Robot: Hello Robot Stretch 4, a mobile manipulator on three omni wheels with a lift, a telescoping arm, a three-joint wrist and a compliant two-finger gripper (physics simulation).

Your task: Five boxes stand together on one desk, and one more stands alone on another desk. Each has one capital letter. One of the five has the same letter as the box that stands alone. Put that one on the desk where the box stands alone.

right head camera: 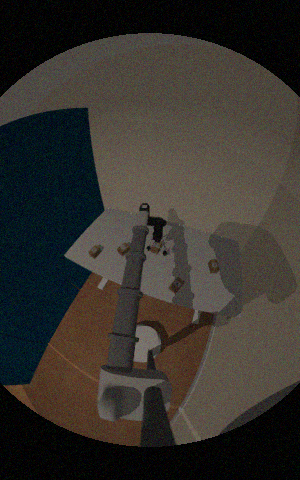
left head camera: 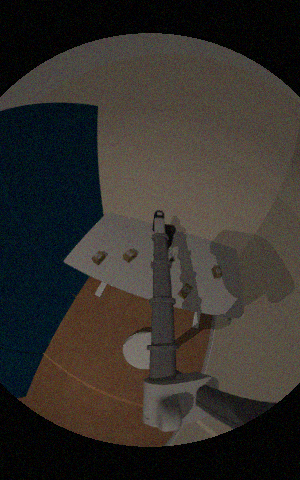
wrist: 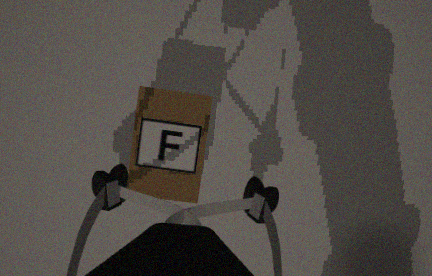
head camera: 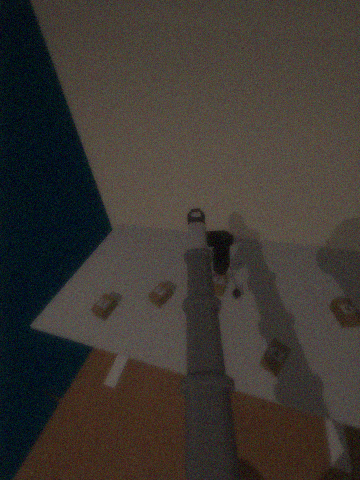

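Pixels of known places: gripper, fingertip midpoint: [right head camera: 156, 252] [wrist: 187, 186] [head camera: 220, 293]; robot's base, link origin: [right head camera: 140, 342] [left head camera: 143, 349].
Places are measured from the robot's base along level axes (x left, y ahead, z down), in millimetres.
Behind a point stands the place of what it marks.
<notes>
A brown box with a capital F [wrist: 170, 145] {x -83, y 756, z -743 mm} [head camera: 220, 284] {x -88, y 734, z -740 mm} [right head camera: 156, 247] {x -87, y 725, z -745 mm} stands on the pale desk [wrist: 50, 100] {x 32, y 824, z -692 mm} [head camera: 135, 260] {x 342, y 964, z -692 mm} [left head camera: 115, 232] {x 346, y 987, z -692 mm} [right head camera: 115, 225] {x 327, y 1010, z -693 mm}. My gripper [wrist: 187, 186] {x -87, y 711, z -705 mm} [right head camera: 157, 250] {x -87, y 711, z -705 mm} is open, with nothing held. In the wrist view the box is mostly beyond the fingertips and left of centre, its lower left side close to the left fingertip; a wider gap lies on its right. I cannot tell whether that fingertip touches it. Other boxes are at the left [head camera: 106, 305] {x 400, y 649, z -742 mm}, left of the arm [head camera: 162, 293], near the front [head camera: 276, 356] {x -232, y 427, z -742 mm} and at the right [head camera: 345, 312] {x -523, y 577, z -743 mm}; their letters are unclear. The lone box's desk does not show.
The telescoping arm [head camera: 205, 340] {x -2, y 299, z -1122 mm} [left head camera: 162, 320] {x 4, y 163, z -1125 mm} [right head camera: 126, 310] {x -3, y 167, z -1125 mm} reaches over the desk and partly hides the F box in the head view. A pale wall [head camera: 215, 125] {x -110, y 1189, z -1273 mm} rises behind the desk. A white round object [left head camera: 137, 350] {x 62, y -5, z -187 mm} [right head camera: 146, 337] {x -59, y 67, z -187 mm} is below the desk's front side.
</notes>
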